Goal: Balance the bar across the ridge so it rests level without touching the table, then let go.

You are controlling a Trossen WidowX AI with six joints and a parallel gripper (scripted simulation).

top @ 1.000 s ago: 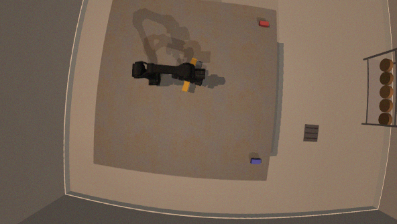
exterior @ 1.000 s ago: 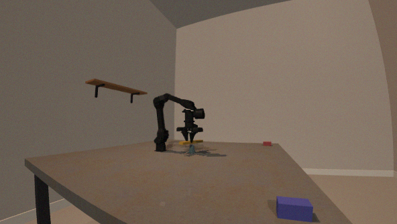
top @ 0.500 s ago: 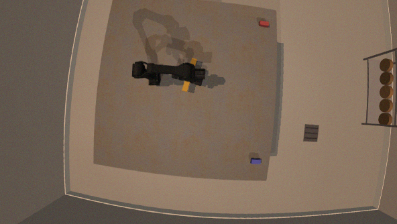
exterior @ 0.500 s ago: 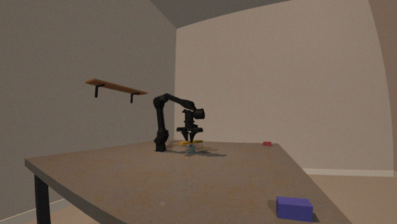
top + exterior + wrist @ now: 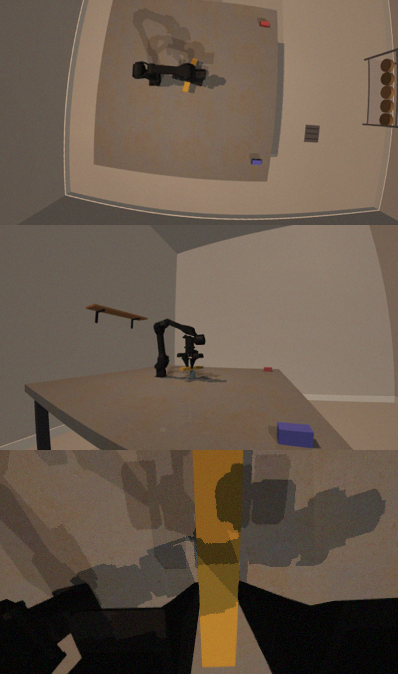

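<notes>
Right now my gripper tip is 30 mm to the right of the bar and 10 mm short of it. Round my gripper tip: red block: 510 mm ahead, 490 mm to the left, 50 mm below; purple block: 510 mm to the right, 510 mm ahead, 50 mm below.
</notes>
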